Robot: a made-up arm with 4 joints.
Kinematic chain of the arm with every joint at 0, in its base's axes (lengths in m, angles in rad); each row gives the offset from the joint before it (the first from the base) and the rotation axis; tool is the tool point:
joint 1: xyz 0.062 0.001 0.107 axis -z
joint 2: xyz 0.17 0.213 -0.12 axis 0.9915 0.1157 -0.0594
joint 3: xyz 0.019 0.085 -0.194 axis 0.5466 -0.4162 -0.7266
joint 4: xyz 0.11 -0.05 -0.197 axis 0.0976 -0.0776 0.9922
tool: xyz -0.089 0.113 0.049
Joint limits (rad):
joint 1: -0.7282..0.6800
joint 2: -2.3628..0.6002
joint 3: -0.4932..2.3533
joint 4: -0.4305..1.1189
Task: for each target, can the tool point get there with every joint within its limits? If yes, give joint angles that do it. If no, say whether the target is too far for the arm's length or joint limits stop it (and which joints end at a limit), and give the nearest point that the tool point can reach.
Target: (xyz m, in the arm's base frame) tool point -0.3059 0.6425 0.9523
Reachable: no: too far | nearest point 0.2042 0.1698 0.2418 | short by 0.994 m
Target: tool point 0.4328 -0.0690 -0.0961
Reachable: yes | joints -0.0186 -1.8346 0.6638 -0.1506
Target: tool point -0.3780 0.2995 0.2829
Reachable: no: joint limits stop it (at a limit: joint 1, joint 2) | nearest point -0.1455 0.4964 -0.2265 | short by 0.594 m
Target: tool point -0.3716 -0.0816 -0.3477
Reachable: no: joint limits stop it (at a limit: joint 1, joint 3) | nearest point -0.0182 0.3011 -0.3314 | short by 0.521 m
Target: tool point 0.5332 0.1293 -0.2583
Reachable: yes | joints 0.5736 0.0320 1.2600 0.0547
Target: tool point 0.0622 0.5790 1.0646
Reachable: no: too far | nearest point 0.2042 0.1698 0.2418 | short by 0.930 m
